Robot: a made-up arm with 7 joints. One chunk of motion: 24 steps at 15 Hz.
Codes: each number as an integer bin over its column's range. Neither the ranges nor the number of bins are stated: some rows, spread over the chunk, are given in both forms.
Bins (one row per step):
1: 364 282 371 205 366 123
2: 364 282 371 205 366 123
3: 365 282 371 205 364 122
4: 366 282 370 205 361 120
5: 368 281 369 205 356 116
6: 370 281 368 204 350 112
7: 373 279 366 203 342 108
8: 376 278 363 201 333 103
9: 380 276 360 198 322 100
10: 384 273 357 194 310 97
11: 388 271 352 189 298 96
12: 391 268 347 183 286 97
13: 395 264 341 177 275 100
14: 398 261 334 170 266 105
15: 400 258 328 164 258 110
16: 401 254 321 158 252 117
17: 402 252 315 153 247 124
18: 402 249 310 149 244 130
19: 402 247 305 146 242 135
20: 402 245 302 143 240 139
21: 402 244 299 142 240 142
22: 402 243 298 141 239 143
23: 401 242 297 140 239 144
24: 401 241 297 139 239 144
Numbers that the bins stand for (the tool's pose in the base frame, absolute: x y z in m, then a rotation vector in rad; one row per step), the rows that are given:
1: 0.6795 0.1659 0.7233 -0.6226 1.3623 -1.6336
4: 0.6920 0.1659 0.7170 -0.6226 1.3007 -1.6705
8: 0.7546 0.1409 0.6732 -0.6719 0.9555 -1.8801
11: 0.8297 0.0971 0.6043 -0.8199 0.5240 -1.9664
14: 0.8924 0.0344 0.4916 -1.0541 0.1295 -1.8555
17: 0.9174 -0.0219 0.3726 -1.2637 -0.1048 -1.6212
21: 0.9174 -0.0720 0.2724 -1.3993 -0.1911 -1.3993
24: 0.9112 -0.0908 0.2599 -1.4363 -0.2034 -1.3747
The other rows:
2: 0.6795 0.1659 0.7233 -0.6226 1.3623 -1.6336
3: 0.6857 0.1659 0.7233 -0.6226 1.3377 -1.6459
5: 0.7045 0.1597 0.7108 -0.6226 1.2390 -1.7199
6: 0.7170 0.1597 0.7045 -0.6349 1.1651 -1.7692
7: 0.7358 0.1472 0.6920 -0.6473 1.0664 -1.8185
9: 0.7796 0.1284 0.6544 -0.7089 0.8199 -1.9171
10: 0.8047 0.1096 0.6356 -0.7582 0.6719 -1.9541
12: 0.8485 0.0783 0.5730 -0.8938 0.3760 -1.9541
13: 0.8736 0.0532 0.5354 -0.9678 0.2404 -1.9171
15: 0.9049 0.0157 0.4540 -1.1281 0.0308 -1.7938
16: 0.9112 -0.0094 0.4102 -1.2021 -0.0432 -1.7075
18: 0.9174 -0.0407 0.3413 -1.3130 -0.1418 -1.5473
19: 0.9174 -0.0532 0.3100 -1.3500 -0.1664 -1.4856
20: 0.9174 -0.0658 0.2912 -1.3870 -0.1911 -1.4363
22: 0.9174 -0.0783 0.2661 -1.4116 -0.2034 -1.3870
23: 0.9112 -0.0845 0.2599 -1.4240 -0.2034 -1.3747

